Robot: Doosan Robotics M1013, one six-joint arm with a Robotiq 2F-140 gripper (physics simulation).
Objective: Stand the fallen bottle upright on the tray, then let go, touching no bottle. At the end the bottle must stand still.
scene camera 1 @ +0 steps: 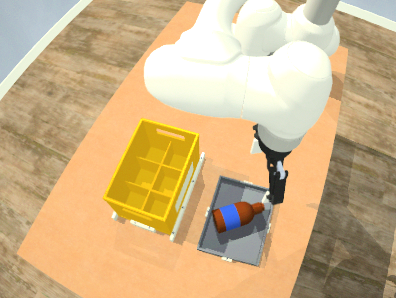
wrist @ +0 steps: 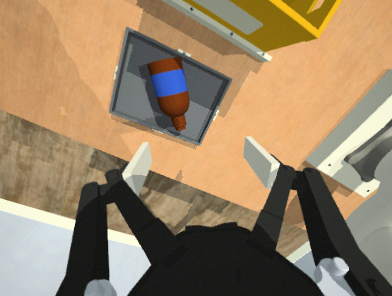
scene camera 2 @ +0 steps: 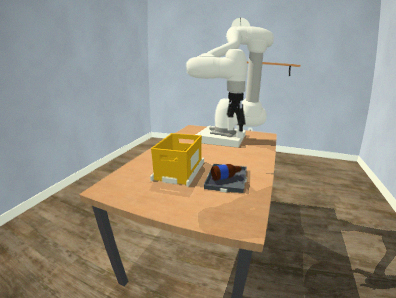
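Seen in the pictures: gripper, fingertip midpoint: [scene camera 1: 261, 175] [wrist: 197, 149] [scene camera 2: 234, 133]; arm's base, origin of the base link: [scene camera 1: 250, 55] [wrist: 378, 151] [scene camera 2: 224, 133].
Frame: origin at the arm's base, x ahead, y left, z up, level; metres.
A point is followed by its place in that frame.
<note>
The brown bottle [scene camera 1: 231, 217] @(y 0.235, x 0.648, z 0.026 m) [scene camera 2: 224, 172] @(y 0.252, x 0.666, z 0.004 m) [wrist: 170, 84] @(y 0.226, x 0.637, z 0.027 m) with a blue label lies on its side in the grey tray [scene camera 1: 250, 242] @(y 0.322, x 0.671, z -0.047 m) [scene camera 2: 212, 187] @(y 0.229, x 0.760, z -0.038 m) [wrist: 132, 92] @(y 0.303, x 0.707, z -0.047 m). Its neck points to the right in scene camera 1, towards the tray's right rim, and down towards the gripper side in the wrist view. My gripper [scene camera 1: 261, 172] @(y 0.261, x 0.557, z 0.175 m) [scene camera 2: 237, 124] [wrist: 197, 149] @(y 0.261, x 0.557, z 0.175 m) is open with nothing between its fingers. It hangs above the tray's far right part, apart from the bottle. In scene camera 1 a fingertip overlaps the view near the bottle's mouth.
A yellow crate [scene camera 1: 132, 160] @(y -0.108, x 0.649, z 0.055 m) [scene camera 2: 170, 165] @(y 0.015, x 0.786, z 0.043 m) [wrist: 285, 30] @(y 0.051, x 0.535, z 0.089 m) with compartments stands left of the tray in both scene views, higher than the tray, with white rails at its foot. The robot's white base plate [scene camera 2: 225, 141] @(y 0.064, x 0.146, z -0.017 m) [wrist: 345, 130] @(y 0.026, x 0.151, z -0.020 m) is at the back of the table [scene camera 1: 70, 220] @(y -0.220, x 0.915, z -0.052 m) [scene camera 2: 150, 205] @(y 0.048, x 1.005, z -0.052 m).
</note>
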